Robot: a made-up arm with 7 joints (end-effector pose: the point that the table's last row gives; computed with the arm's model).
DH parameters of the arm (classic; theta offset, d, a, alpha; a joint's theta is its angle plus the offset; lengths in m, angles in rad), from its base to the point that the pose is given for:
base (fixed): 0 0 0 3.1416
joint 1: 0 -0.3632 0 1.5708
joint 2: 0 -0.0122 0 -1.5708
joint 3: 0 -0.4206 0 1.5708
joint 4: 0 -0.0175 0 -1.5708
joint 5: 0 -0.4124 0 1.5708
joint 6: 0 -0.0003 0 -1.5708
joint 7: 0 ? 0 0
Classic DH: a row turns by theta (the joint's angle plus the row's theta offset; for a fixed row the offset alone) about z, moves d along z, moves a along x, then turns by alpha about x.
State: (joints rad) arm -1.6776 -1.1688 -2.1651 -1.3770 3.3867 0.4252 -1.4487
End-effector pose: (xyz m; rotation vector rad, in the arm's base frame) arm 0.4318 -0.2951 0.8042 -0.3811 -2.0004 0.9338
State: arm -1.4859 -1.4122 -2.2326 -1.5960 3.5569 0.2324 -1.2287
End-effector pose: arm 0.3538 -0.3724 0.7249 -0.8594 -2.0026 0.8215
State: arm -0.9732 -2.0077 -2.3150 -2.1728 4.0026 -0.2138 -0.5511
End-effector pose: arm 0.0888 -0.3821 0.5625 -2.2835 -1.3097 0.4615
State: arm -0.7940 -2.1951 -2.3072 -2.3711 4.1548 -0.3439 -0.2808
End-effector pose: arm 0.0170 -0.3260 0.5216 -2.6754 -0.7787 0.2953
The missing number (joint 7, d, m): -0.0698
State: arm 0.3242 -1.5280 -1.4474 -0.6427 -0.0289 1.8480 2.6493
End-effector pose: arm -0.7969 0.0623 0.3897 0.5484 -2.0654 1.8812
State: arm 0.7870 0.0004 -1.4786 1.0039 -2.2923 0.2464 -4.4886
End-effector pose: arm 0.3018 0.2422 1.0509 2.1280 1.5962 -1.1592
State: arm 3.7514 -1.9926 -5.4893 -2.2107 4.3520 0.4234 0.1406
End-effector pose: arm -0.1405 -0.2221 0.0763 -1.9775 0.3803 -1.6612
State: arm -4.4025 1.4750 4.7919 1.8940 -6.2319 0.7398 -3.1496
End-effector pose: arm 0.3193 -0.3467 0.3314 1.3257 -0.5818 -0.6700
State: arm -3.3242 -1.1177 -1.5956 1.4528 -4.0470 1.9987 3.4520
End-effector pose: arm 0.4878 -0.2816 0.6363 1.9494 -1.8871 0.4252
